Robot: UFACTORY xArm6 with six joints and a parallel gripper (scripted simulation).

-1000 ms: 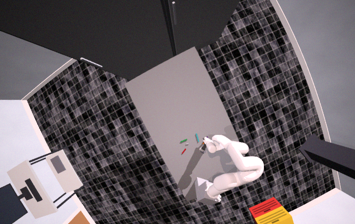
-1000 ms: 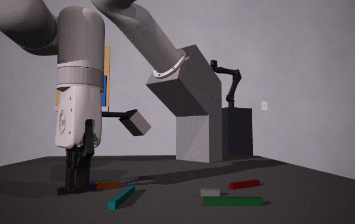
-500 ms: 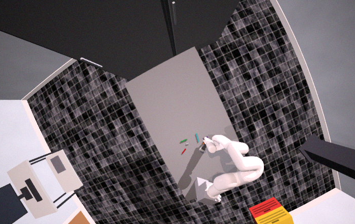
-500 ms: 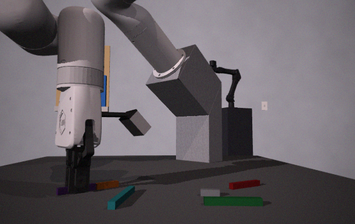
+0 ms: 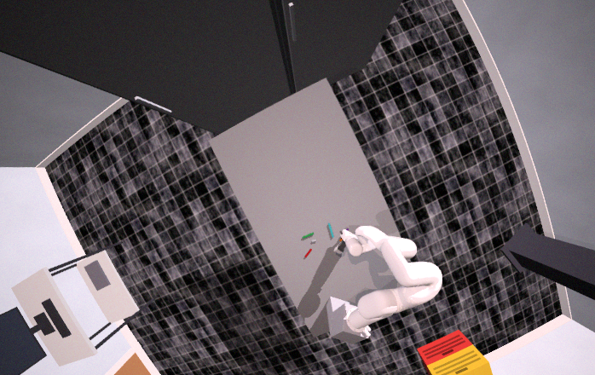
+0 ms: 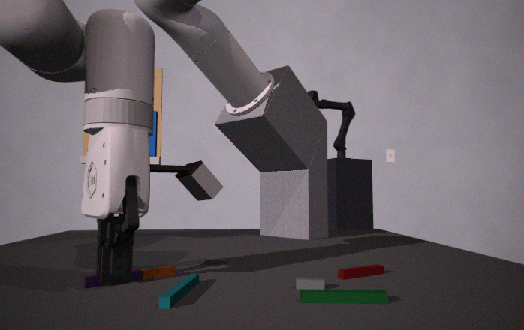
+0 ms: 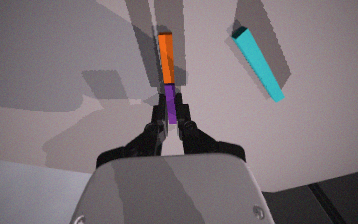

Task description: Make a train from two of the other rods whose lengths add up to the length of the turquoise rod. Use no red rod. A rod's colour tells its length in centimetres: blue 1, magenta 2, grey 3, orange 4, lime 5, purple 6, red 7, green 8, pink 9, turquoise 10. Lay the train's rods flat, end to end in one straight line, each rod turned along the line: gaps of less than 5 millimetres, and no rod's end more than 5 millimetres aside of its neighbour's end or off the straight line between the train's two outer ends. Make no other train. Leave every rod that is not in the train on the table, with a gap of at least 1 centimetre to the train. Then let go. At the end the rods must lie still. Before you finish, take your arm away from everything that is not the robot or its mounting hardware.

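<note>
My gripper is now 20 mm above the purple rod. The rest, counted from my hand: turquoise rod: 80 mm ahead, 60 mm to the left, 20 mm below; grey rod: 190 mm to the left, 110 mm ahead, 20 mm below; orange rod: 50 mm to the left, 20 mm below, 10 mm behind.
</note>
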